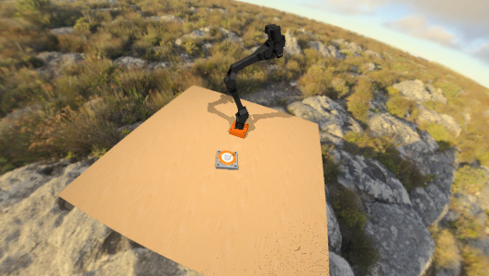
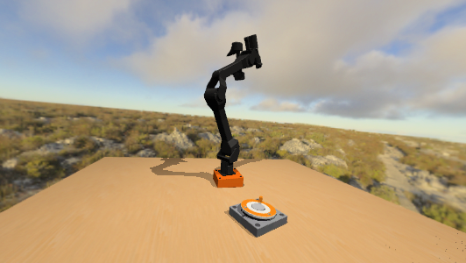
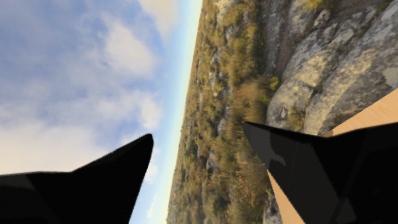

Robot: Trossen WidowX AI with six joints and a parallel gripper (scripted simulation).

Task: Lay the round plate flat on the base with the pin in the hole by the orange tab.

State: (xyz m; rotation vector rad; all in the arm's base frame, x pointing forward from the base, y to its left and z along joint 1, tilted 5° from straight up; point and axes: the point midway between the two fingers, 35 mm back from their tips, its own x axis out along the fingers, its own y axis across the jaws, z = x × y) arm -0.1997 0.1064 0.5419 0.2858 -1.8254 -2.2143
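Now: the square grey base 51 cm ahead of my gripper tip, 9 cm to the right of it and 58 cm below it.
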